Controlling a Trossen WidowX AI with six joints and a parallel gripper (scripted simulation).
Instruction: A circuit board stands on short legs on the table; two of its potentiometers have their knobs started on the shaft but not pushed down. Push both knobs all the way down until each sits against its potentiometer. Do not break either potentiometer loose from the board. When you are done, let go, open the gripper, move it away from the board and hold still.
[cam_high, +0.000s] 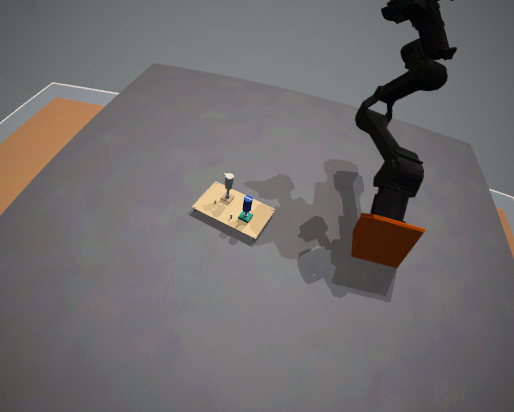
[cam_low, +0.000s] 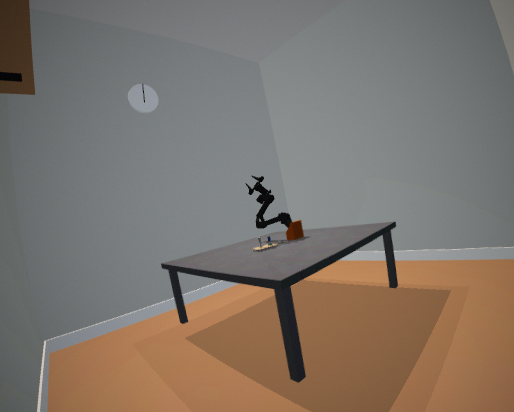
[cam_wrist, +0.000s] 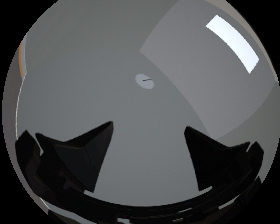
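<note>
Right now the blue knob is 240 mm ahead of my gripper tip, 350 mm to the left of it and 480 mm below it. From my gripper tip the other things lie so: grey knob 290 mm ahead, 300 mm to the left, 470 mm below.
</note>
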